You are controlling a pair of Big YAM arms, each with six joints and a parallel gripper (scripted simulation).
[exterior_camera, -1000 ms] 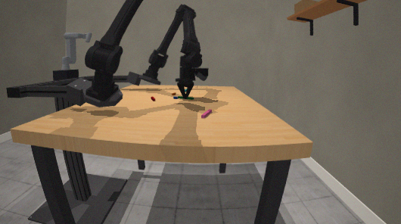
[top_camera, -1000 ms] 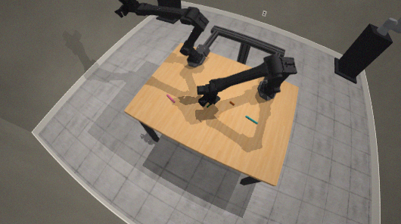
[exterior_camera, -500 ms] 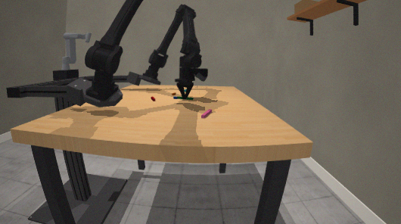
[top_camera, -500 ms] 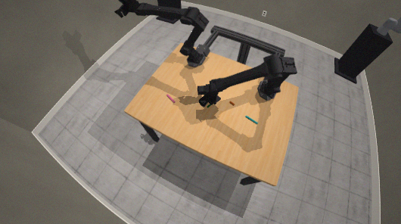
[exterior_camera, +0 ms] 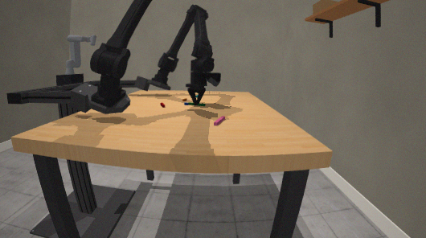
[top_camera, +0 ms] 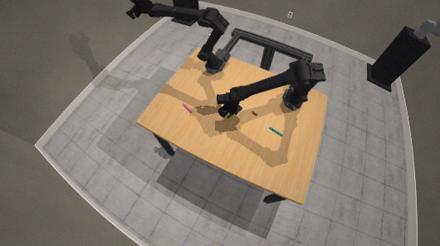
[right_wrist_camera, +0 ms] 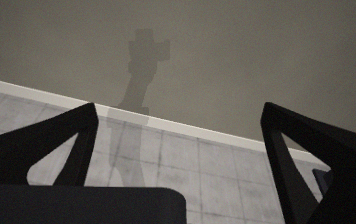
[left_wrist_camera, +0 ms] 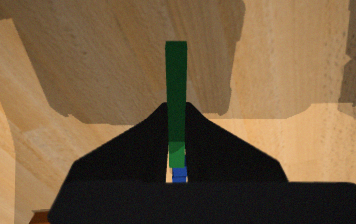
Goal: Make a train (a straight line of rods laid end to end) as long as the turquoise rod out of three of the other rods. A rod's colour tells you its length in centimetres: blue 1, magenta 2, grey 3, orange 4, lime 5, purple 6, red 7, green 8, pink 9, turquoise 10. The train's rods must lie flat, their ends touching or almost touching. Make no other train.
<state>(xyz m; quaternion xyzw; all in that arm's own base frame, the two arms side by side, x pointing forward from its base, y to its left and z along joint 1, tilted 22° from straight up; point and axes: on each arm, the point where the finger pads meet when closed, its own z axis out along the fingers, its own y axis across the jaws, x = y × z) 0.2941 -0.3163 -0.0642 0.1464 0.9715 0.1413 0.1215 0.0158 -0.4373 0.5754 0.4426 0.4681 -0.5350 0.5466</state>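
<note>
Now: left hand right at the green rod. From my left hand the other things lie so: red rod (15 cm behind, 4 cm to the right, 1 cm below); orange rod (8 cm behind, 13 cm to the left, 1 cm below); pink rod (11 cm ahead, 28 cm to the right, 1 cm below).
</note>
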